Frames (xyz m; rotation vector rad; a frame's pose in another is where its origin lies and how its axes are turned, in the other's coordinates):
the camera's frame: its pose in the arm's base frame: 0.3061 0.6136 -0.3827 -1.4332 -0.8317 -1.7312
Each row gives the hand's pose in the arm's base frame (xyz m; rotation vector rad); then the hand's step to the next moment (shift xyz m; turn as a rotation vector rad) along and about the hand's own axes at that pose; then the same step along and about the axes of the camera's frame.
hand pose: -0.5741 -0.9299 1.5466 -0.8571 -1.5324 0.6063
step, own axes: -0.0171 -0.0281 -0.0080 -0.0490 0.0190 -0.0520
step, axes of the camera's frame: 0.0166 0.0194 -0.0223 -0.0381 0.0631 -0.0058
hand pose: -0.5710 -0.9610 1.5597 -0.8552 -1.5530 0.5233
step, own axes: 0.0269 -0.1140 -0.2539 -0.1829 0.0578 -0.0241
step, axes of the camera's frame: 0.1298 0.2386 0.0663 -0.1442 0.0832 -0.0983
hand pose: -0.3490 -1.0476 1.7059 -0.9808 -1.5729 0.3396
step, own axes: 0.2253 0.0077 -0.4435 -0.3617 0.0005 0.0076
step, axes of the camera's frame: 0.2068 0.3442 0.2938 -0.2044 0.1123 -0.2766
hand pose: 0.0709 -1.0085 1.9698 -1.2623 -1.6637 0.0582
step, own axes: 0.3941 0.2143 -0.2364 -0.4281 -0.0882 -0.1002
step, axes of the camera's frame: 0.1818 0.1512 0.4486 -0.1296 0.1995 -0.3801
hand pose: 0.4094 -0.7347 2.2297 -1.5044 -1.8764 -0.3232
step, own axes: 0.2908 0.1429 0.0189 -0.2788 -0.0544 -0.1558
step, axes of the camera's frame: 0.0944 -0.0520 0.3062 -0.0178 0.1895 -0.2621
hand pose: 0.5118 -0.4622 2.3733 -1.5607 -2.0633 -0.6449
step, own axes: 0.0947 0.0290 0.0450 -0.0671 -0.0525 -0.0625
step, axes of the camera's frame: 0.0121 -0.0537 0.0938 0.0189 0.0288 -0.0999
